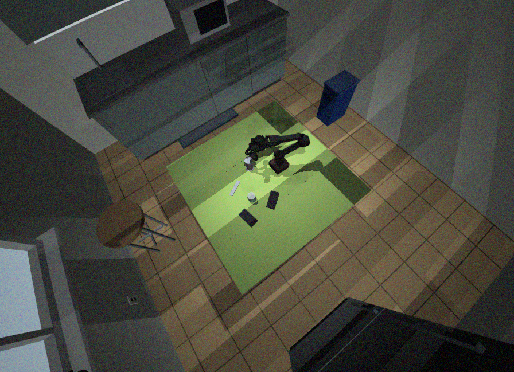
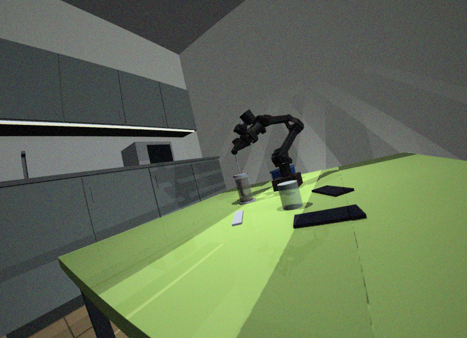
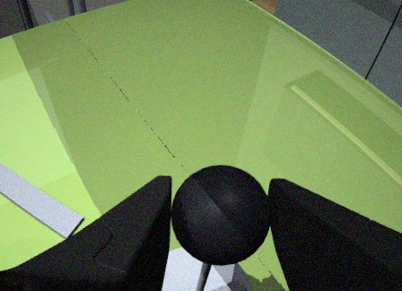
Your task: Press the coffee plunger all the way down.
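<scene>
My gripper tip is now 13 cm above the coffee press and 2 cm past it.
</scene>
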